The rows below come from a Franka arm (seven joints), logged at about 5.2 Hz.
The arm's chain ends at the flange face. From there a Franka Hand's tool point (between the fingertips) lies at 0.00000 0.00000 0.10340 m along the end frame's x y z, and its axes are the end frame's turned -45 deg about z.
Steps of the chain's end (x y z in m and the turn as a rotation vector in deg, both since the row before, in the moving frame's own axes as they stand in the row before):
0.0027 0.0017 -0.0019 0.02 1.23 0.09
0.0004 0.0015 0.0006 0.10 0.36 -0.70
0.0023 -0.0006 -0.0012 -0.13 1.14 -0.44
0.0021 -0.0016 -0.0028 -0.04 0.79 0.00
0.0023 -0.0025 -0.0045 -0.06 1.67 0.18
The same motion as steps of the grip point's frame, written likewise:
0.0023 0.0047 -0.0019 -0.86 0.88 0.09
-0.0002 0.0017 0.0006 -0.18 0.33 -0.70
0.0033 0.0028 -0.0012 -0.90 0.71 -0.44
0.0036 0.0014 -0.0028 -0.59 0.53 0.00
0.0054 0.0021 -0.0045 -1.22 1.14 0.18

